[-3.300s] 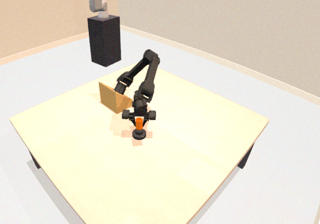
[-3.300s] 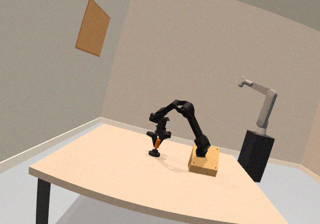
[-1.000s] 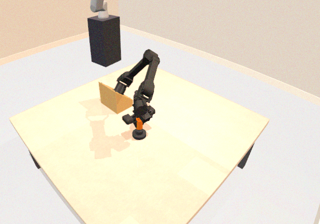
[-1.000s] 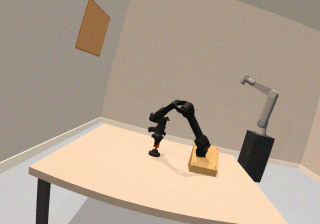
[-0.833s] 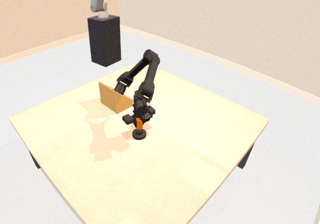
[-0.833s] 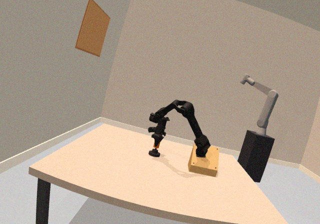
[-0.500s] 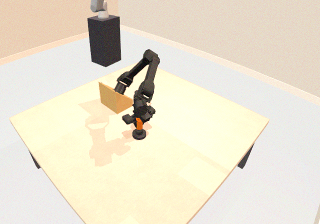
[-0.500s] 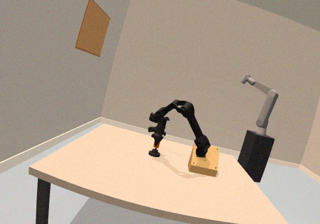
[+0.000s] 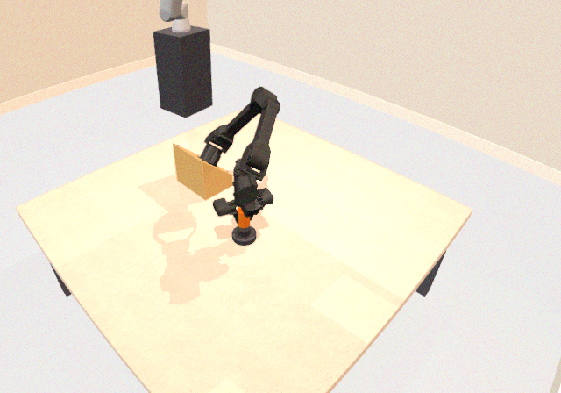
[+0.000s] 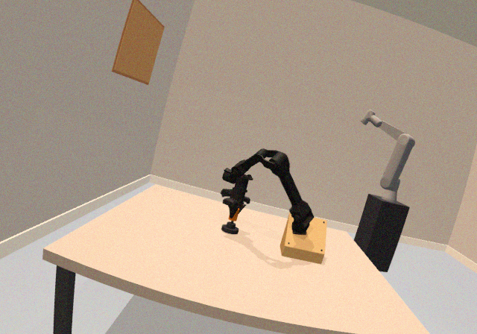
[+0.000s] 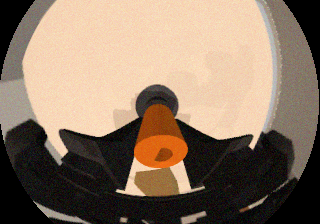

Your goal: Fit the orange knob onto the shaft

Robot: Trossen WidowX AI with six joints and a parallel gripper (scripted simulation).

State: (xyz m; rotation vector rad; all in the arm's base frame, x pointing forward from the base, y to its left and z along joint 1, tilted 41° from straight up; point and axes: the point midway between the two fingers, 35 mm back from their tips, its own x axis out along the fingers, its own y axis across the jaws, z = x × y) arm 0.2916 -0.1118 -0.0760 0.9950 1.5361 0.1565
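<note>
Now: gripper tip 20 mm below the orange knob. The rest, counted from my gripper tip: dark round pedestal 40 mm below.
</note>
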